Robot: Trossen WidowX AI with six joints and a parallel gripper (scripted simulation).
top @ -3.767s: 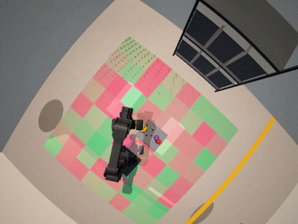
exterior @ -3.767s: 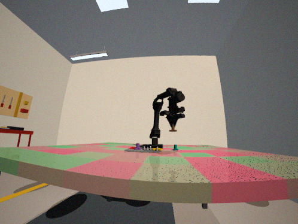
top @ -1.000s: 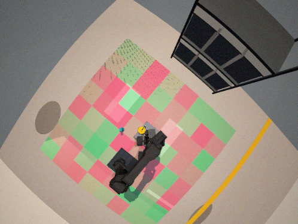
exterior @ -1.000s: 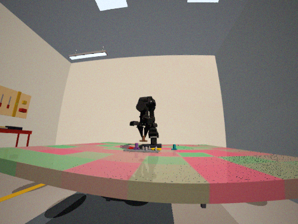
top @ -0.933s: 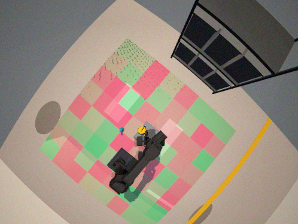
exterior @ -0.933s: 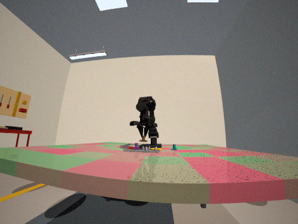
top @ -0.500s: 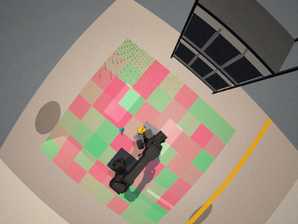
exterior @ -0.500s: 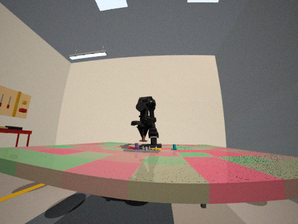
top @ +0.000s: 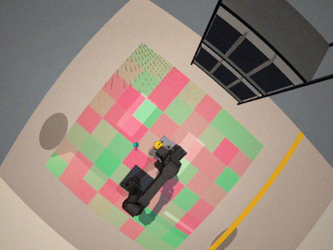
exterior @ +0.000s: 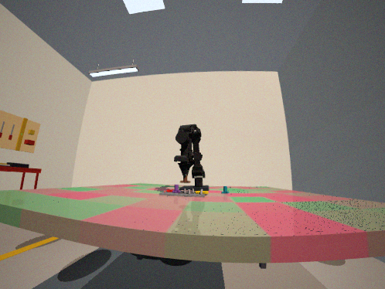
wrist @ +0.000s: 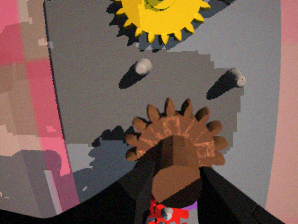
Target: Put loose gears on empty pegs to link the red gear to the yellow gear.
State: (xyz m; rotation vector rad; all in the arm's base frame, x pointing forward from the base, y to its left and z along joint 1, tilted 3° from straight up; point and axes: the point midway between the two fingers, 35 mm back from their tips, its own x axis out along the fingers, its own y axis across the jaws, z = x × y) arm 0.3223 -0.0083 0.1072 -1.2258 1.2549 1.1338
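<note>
The brown gear lies 1 cm below my gripper tip. Round my gripper tip: purple gear: 6 cm below, 4 cm to the right, 1 cm ahead; yellow gear: 8 cm to the left, 7 cm below, 1 cm behind; red gear: 8 cm to the right, 7 cm below.
</note>
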